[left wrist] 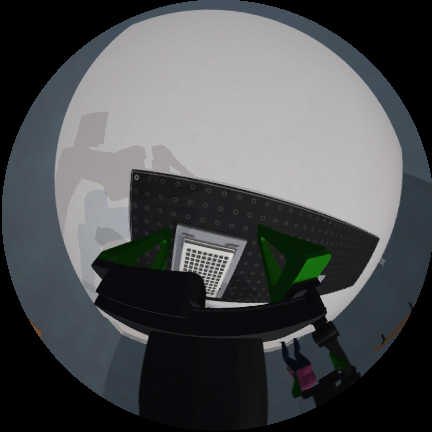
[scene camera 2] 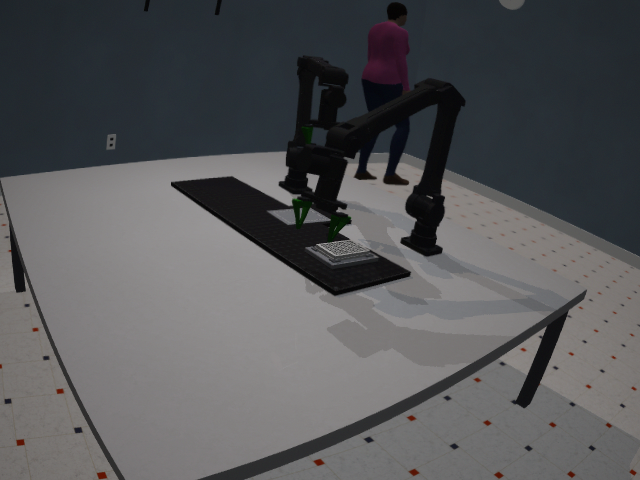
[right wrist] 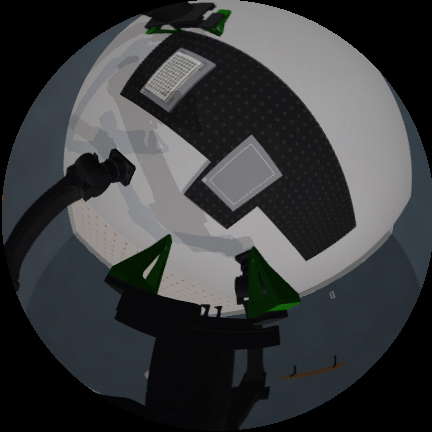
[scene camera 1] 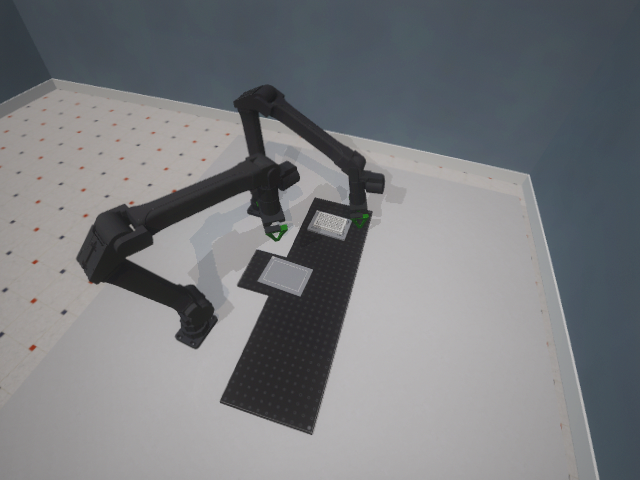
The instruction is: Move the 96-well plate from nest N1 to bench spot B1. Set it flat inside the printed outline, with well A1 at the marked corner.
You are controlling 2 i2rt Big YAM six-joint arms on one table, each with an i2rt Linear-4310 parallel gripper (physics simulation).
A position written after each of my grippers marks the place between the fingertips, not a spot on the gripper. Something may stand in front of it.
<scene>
My left gripper (scene camera 2: 313,235) is open and holds nothing. Also in view: a white well plate (left wrist: 209,260). My right gripper (scene camera 1: 273,229) is open, holding nothing. I also see a grey rectangle (right wrist: 244,172).
The white well plate is seen too in the right wrist view (right wrist: 179,67). My left gripper is seen too in the left wrist view (left wrist: 212,230) and in the right wrist view (right wrist: 198,31). My right gripper also shows in the right wrist view (right wrist: 210,244).
</scene>
